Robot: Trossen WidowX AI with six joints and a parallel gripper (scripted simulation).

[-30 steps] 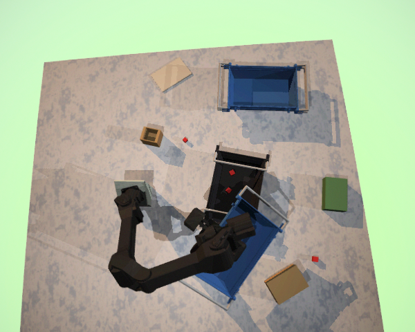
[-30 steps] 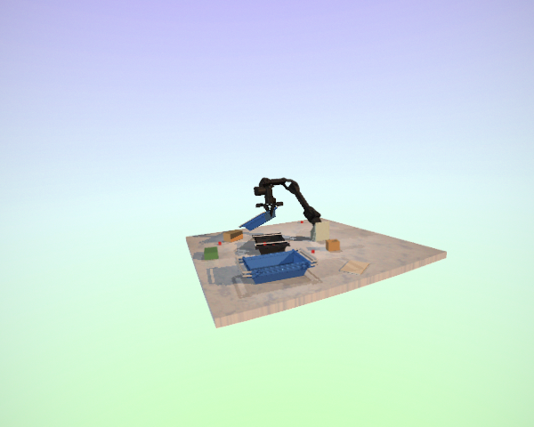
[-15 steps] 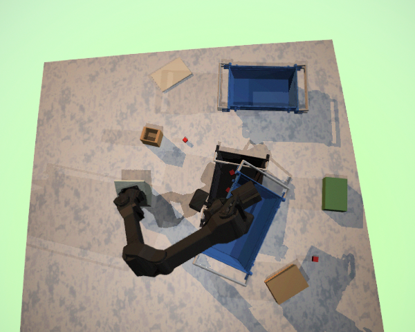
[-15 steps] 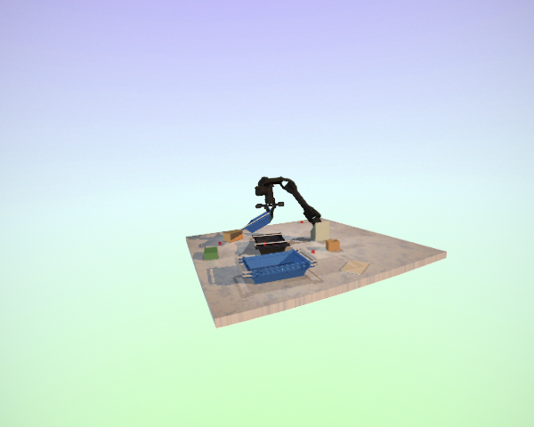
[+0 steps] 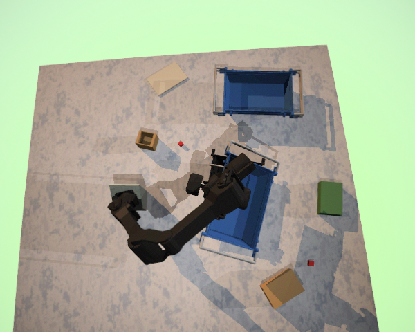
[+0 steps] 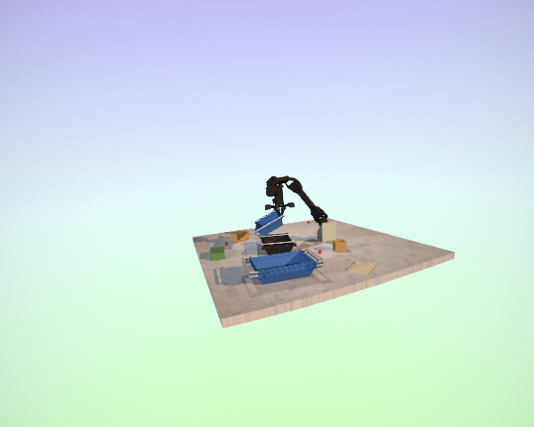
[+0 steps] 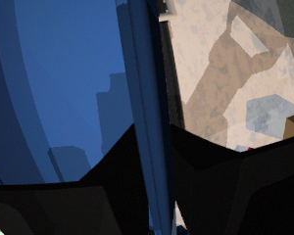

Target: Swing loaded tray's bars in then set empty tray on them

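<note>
Right now the blue tray is 7 cm ahead of my gripper tip and 4 cm to the right of it. From my gripper tip the other things lie so: green block 41 cm ahead, 16 cm below, 6 cm to the right; then brown box 29 cm to the left, 23 cm behind, 16 cm below; then orange block 33 cm to the right, 16 cm ahead, 15 cm below.
</note>
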